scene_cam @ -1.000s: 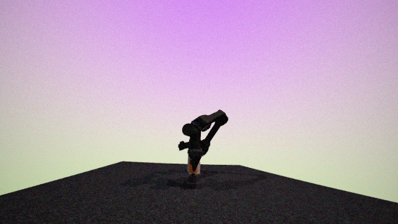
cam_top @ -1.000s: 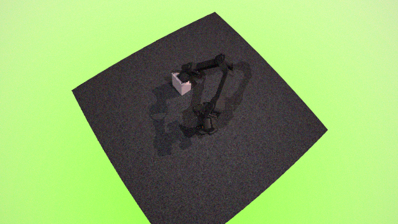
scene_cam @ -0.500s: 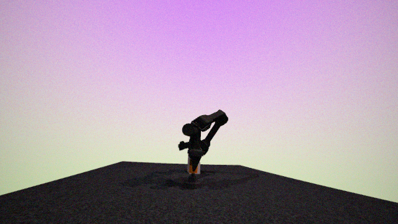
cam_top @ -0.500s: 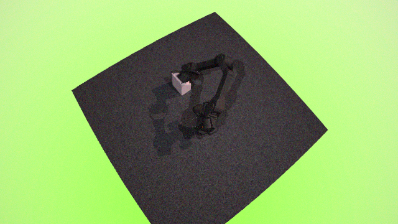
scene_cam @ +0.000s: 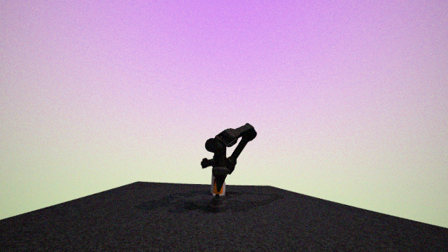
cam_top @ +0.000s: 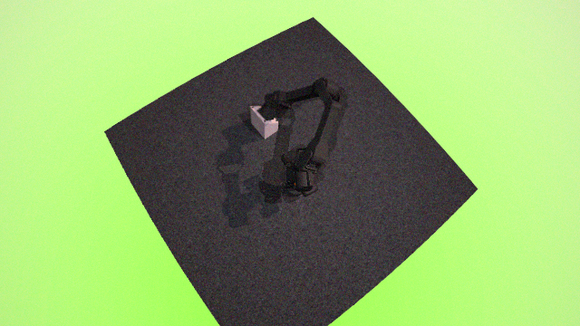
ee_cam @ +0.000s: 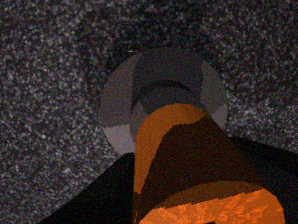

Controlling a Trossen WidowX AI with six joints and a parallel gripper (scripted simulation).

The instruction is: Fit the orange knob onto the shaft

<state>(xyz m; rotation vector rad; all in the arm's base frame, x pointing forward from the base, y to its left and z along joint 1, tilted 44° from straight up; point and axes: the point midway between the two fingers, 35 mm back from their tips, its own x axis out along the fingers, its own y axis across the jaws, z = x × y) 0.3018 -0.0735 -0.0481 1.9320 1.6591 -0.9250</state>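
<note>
Right now the orange knob is 2 cm above my gripper tip. Also, from my gripper tip: round pedestal: 4 cm below.
</note>
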